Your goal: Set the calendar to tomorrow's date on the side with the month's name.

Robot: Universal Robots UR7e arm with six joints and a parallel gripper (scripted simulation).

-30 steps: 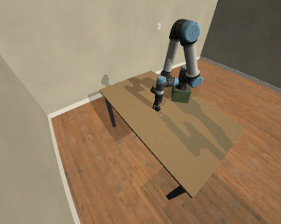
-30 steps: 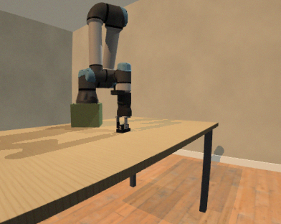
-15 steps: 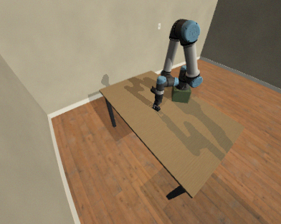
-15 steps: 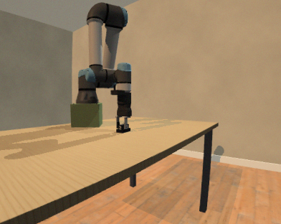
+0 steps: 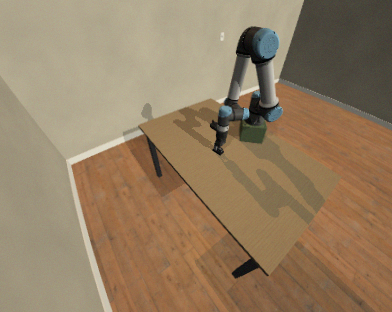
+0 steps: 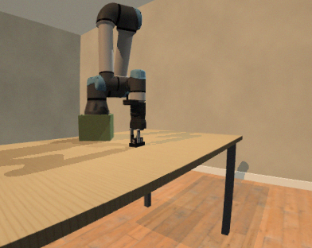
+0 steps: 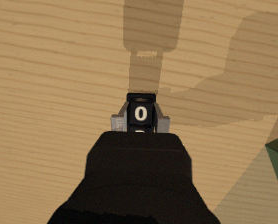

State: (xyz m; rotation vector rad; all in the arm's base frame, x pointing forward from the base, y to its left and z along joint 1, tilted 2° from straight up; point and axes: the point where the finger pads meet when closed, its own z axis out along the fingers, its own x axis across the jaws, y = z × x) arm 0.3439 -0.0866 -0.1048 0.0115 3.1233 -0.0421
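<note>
The black calendar tray is 30 mm below my hand and 20 mm to the left of it.
</note>
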